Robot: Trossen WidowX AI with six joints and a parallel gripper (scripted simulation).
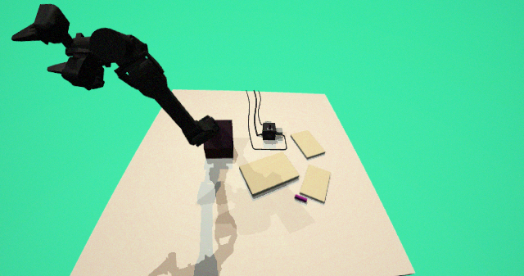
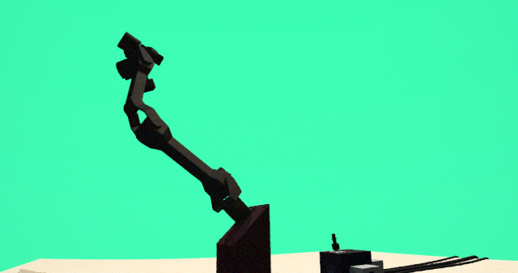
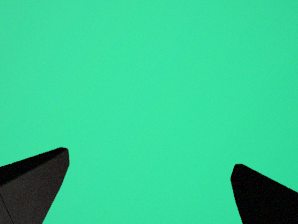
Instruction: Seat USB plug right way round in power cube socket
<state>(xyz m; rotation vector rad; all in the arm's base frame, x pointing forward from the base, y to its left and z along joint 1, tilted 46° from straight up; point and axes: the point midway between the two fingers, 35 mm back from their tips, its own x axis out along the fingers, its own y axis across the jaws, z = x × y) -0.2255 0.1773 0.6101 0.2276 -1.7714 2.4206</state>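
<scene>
My gripper tip is now 65 cm short of the usb plug, 59 cm above it and 36 cm to the right of it. Round my gripper tip: metal-rimmed socket 65 cm ahead, 61 cm below, 36 cm to the left; then small purple piece 70 cm ahead, 67 cm below, 7 cm to the right.
</scene>
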